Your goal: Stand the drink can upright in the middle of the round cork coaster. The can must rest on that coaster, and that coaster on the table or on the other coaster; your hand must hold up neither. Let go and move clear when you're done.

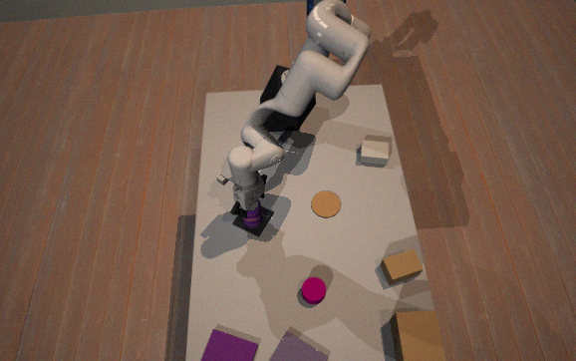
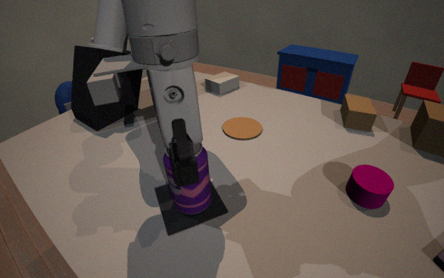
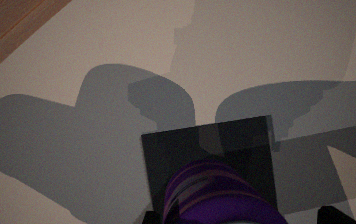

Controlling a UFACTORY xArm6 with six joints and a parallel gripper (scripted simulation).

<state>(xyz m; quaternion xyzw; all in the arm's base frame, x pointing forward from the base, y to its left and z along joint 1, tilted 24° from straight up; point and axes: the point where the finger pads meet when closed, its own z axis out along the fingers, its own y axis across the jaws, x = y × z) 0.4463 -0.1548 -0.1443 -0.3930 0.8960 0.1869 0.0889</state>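
The drink can lies 3 cm below my hand and 1 cm ahead of it. From my hand the other things lie so: square dark coaster (10 cm below); then round cork coaster (26 cm to the left, 10 cm below, 2 cm behind); then magenta cylinder (28 cm ahead, 17 cm to the left, 8 cm below).
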